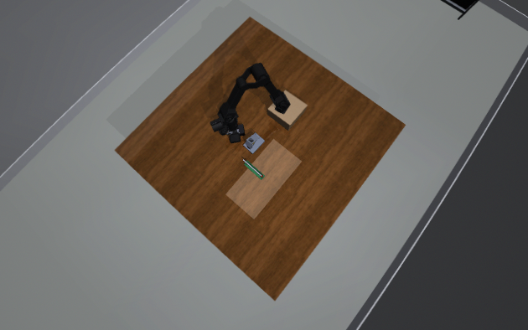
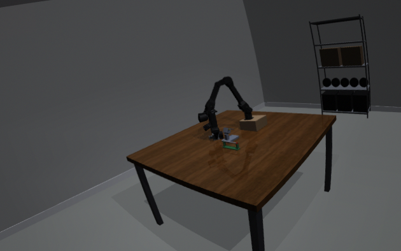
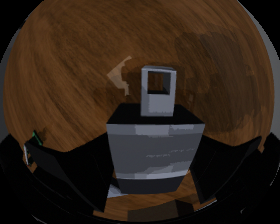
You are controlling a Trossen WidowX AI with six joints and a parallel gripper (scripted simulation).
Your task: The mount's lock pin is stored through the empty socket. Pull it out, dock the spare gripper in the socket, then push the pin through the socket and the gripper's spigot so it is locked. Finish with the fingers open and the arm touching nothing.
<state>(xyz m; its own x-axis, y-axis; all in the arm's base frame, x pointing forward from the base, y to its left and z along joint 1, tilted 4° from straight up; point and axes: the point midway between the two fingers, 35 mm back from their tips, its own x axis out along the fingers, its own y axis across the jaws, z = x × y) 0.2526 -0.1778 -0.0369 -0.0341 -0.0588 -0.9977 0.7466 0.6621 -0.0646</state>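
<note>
Right now my gripper tip is 140 mm to the right of the grey mount, 40 mm below it and 10 mm short of it. Round my gripper tip: green rack 230 mm to the left, 140 mm ahead, 20 mm above; spare gripper 10 mm above.
</note>
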